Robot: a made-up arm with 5 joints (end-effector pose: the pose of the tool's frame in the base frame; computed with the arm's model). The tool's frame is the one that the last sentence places. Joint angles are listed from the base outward.
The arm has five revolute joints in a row. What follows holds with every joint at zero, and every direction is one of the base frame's.
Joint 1 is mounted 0.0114 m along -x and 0.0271 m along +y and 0.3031 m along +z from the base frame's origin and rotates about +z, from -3.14 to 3.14 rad.
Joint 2 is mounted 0.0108 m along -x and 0.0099 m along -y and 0.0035 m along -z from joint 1 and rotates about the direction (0, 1, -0.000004), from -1.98 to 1.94 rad.
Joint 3 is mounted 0.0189 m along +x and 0.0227 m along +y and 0.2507 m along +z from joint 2 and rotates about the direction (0, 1, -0.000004), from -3.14 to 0.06 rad.
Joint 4 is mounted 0.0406 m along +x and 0.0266 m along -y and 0.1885 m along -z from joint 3 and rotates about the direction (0, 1, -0.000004), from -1.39 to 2.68 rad.
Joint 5 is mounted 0.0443 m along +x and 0.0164 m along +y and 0.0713 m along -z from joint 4 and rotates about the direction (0, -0.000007, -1), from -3.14 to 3.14 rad.
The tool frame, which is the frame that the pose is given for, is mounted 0.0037 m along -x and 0.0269 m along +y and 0.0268 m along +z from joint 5; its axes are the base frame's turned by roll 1.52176, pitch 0.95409 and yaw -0.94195 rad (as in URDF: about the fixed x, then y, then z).
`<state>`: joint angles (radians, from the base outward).
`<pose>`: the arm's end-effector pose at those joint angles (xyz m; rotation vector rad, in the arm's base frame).
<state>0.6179 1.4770 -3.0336 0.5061 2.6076</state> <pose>0.4059 0.3008 0.3731 -1.2823 0.4714 1.3833</pose>
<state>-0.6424 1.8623 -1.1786 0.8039 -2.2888</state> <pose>0.0533 -0.0436 0.0076 1.7835 2.4370 -0.2810</pose>
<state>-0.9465 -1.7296 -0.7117 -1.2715 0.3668</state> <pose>-0.1266 0.2367 0.4591 0.6986 -1.2138 2.3279</pose>
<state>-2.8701 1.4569 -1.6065 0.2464 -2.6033</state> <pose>-0.3429 -0.0419 0.0814 1.8926 -0.2152 -1.5488</pose>
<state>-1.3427 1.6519 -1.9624 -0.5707 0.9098</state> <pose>0.1024 -0.3657 0.1139 -1.3364 2.1825 0.7857</pose>
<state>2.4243 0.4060 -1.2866 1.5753 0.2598</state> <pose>-0.2455 0.1921 0.3691 0.2186 0.8900 0.0902</pose>
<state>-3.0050 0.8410 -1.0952 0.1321 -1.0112</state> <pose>-0.3069 -0.0274 0.2386 -0.9852 1.6533 1.9189</pose>
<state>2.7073 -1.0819 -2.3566 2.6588 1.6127</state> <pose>0.1998 -0.0766 0.6209 1.4121 1.5797 -0.9853</pose>
